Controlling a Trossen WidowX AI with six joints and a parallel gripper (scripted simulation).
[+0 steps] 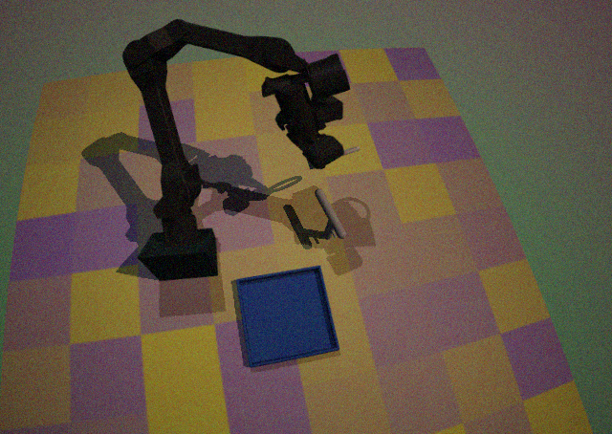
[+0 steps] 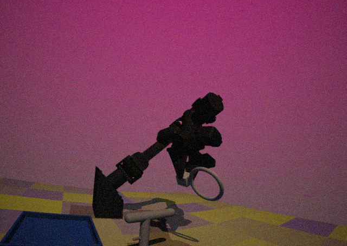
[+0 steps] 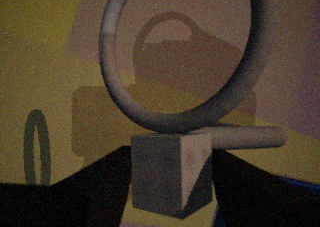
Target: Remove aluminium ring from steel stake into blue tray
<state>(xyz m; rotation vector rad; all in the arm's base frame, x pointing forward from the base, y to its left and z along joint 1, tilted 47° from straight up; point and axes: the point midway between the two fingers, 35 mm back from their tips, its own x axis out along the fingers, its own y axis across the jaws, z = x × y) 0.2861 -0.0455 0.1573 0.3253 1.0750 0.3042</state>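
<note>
The blue tray lies 260 mm to the right of my gripper tip, 160 mm below it and 140 mm behind it. Round my gripper tip: aluminium ring: 40 mm ahead, 10 mm to the left.
</note>
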